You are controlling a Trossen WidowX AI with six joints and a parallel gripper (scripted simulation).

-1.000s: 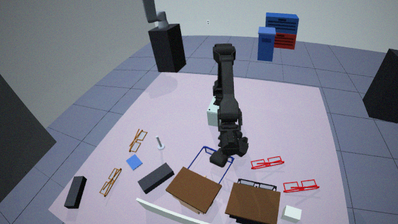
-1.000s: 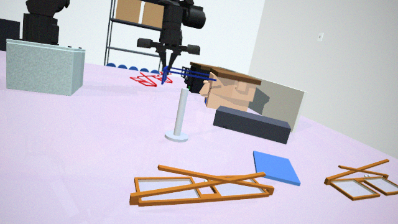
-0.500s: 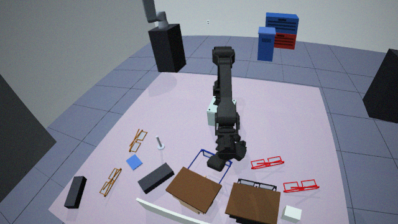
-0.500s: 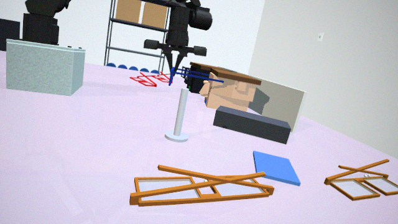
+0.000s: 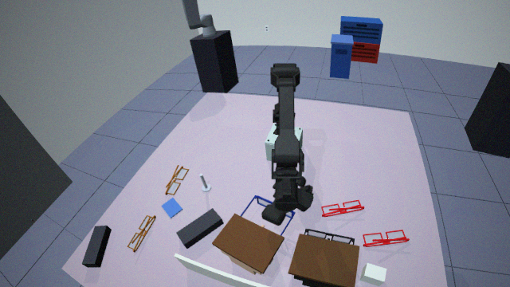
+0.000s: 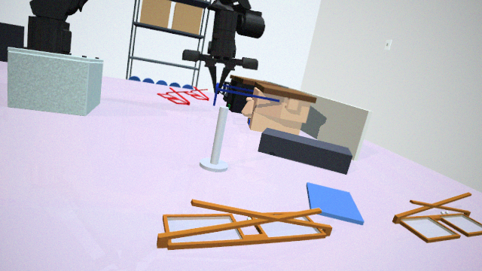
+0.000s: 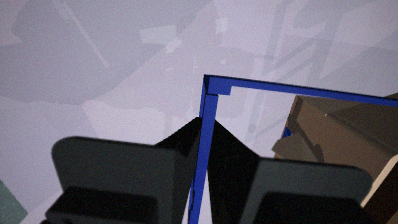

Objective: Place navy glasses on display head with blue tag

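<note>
My gripper tip is now 13 cm short of the display head, 5 cm to the left of it and 1 cm above it. Also, from my gripper tip: white panel: 25 cm ahead, 7 cm to the left, 1 cm below; then white cube: 32 cm to the left, 10 cm ahead, 4 cm below; then white post: 35 cm to the right, 4 cm below, 2 cm behind.
</note>
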